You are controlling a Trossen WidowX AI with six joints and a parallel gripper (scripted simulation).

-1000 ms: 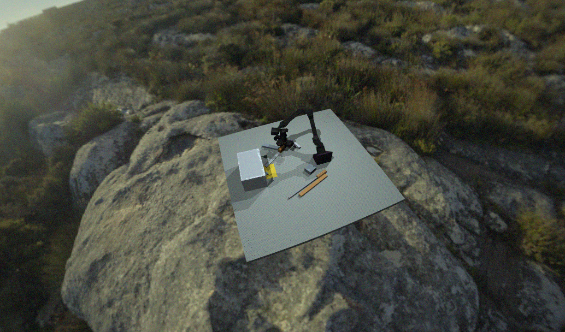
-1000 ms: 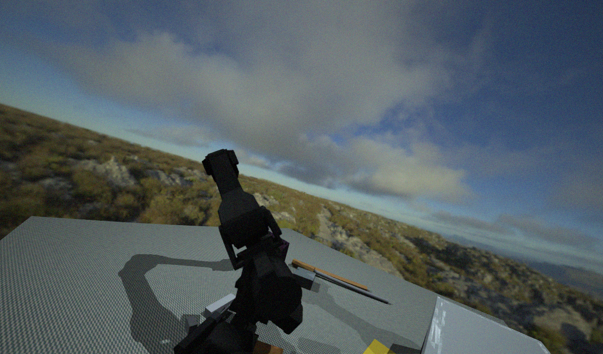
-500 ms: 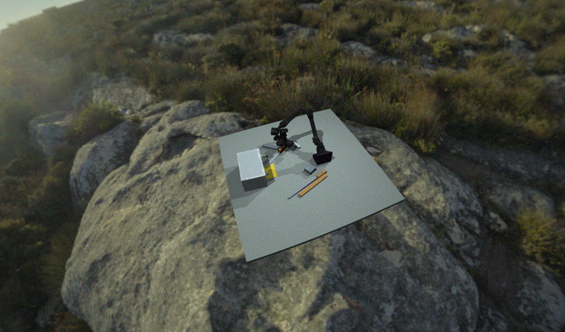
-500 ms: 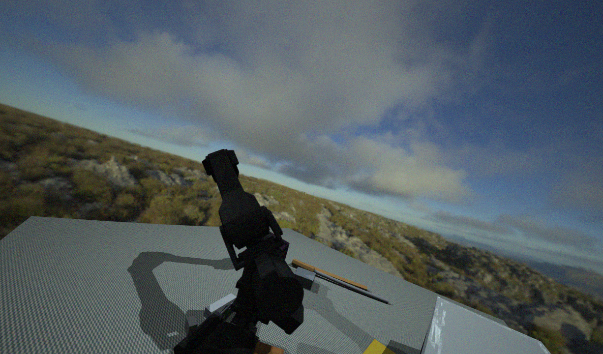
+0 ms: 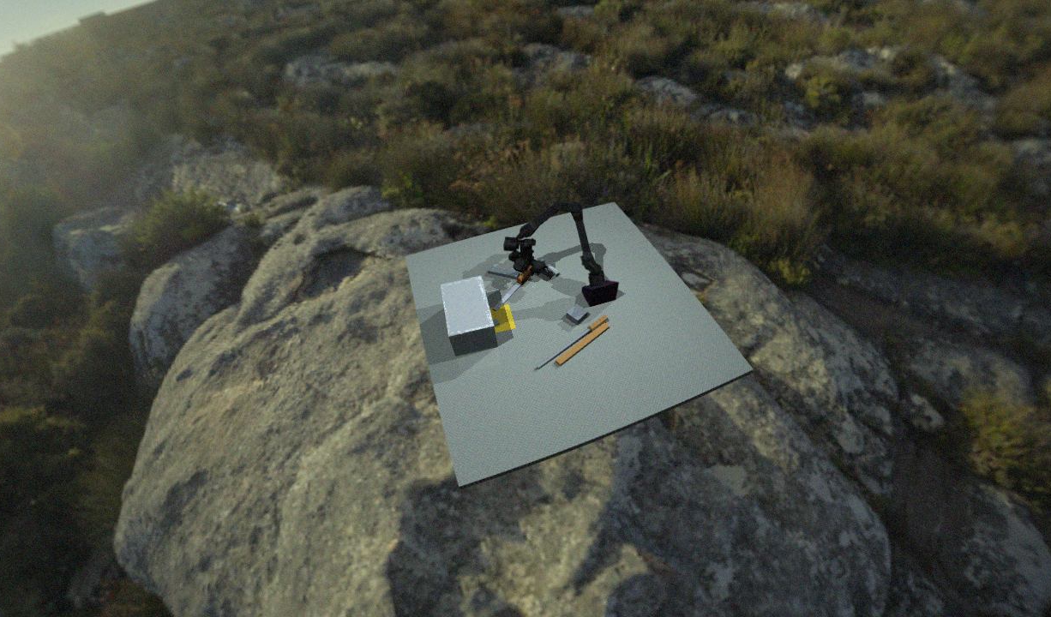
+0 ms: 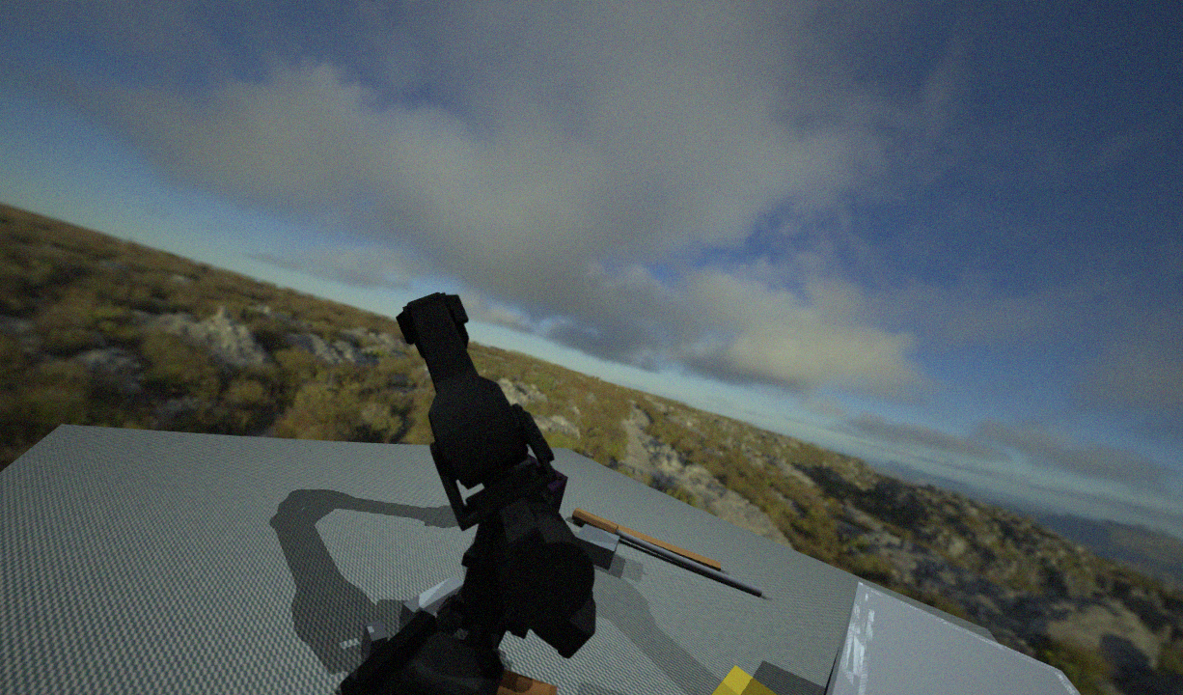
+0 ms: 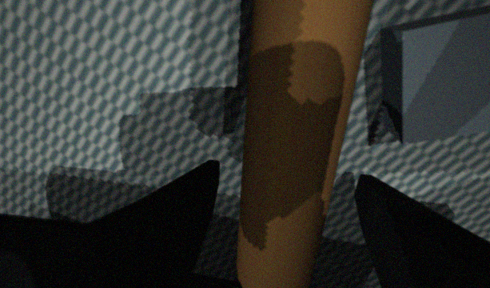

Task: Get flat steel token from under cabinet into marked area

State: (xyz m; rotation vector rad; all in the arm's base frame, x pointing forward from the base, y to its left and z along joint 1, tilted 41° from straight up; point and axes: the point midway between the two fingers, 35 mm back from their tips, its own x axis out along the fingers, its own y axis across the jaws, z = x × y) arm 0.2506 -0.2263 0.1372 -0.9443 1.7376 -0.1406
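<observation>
Right now the grey bar is 12 cm behind my gripper tip and 3 cm to the left of it. Also, from my gripper tip: grey block: 10 cm behind, 35 cm to the left, 1 cm above; then small grey cube: 10 cm behind, 5 cm to the right; then wooden stick: 5 cm behind, 49 cm to the left.
</observation>
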